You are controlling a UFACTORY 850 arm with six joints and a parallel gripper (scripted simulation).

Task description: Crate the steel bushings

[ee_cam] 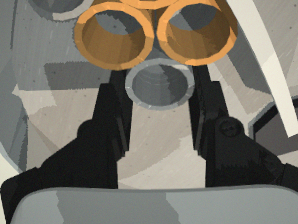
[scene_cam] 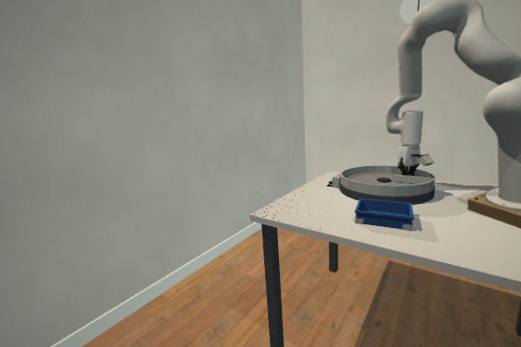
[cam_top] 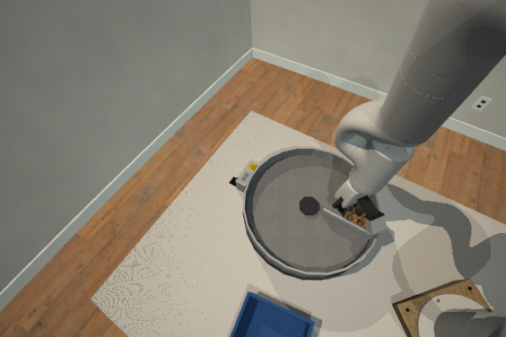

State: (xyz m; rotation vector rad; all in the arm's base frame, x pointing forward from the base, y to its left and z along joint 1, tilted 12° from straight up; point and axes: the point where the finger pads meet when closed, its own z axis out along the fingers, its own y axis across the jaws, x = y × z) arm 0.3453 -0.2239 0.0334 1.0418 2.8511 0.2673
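My gripper is now 42 cm to the right of the blue crate, 7 cm short of it and 5 cm above it. Also, from my hand: grey turning table (10 cm ahead, 4 cm to the left, 3 cm below).
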